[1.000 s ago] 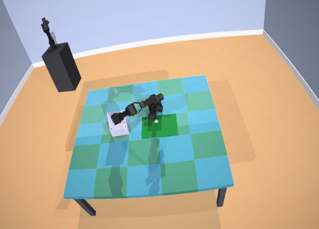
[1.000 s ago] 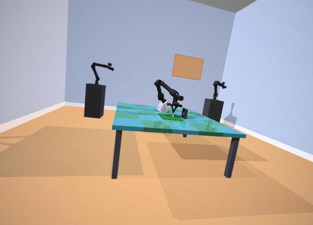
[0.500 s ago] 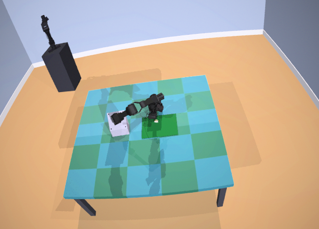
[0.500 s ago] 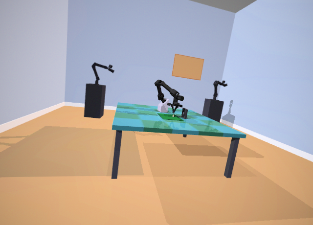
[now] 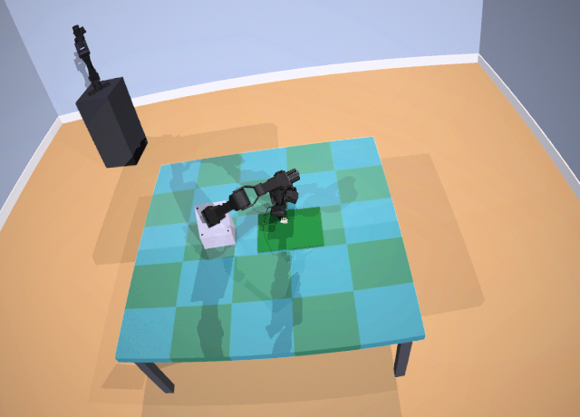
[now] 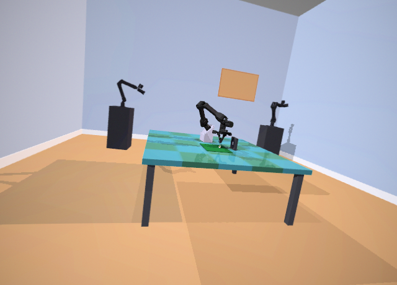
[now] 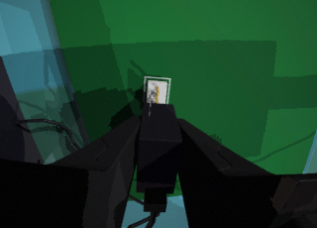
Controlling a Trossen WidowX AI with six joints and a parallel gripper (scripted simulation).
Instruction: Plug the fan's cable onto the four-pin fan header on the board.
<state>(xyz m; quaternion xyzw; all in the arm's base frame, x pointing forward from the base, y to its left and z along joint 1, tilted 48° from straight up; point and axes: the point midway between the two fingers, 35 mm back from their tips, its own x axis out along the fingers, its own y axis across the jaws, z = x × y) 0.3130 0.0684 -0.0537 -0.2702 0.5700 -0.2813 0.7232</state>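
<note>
Now: the white four-pin header 1 cm behind my gripper tip and 7 cm below it. From my gripper tip the other things lie so: black fan plug: 1 cm behind, 1 cm above; then green board: 2 cm ahead, 5 cm to the right, 8 cm below; then black fan: 2 cm behind, 14 cm to the left, 1 cm below.
</note>
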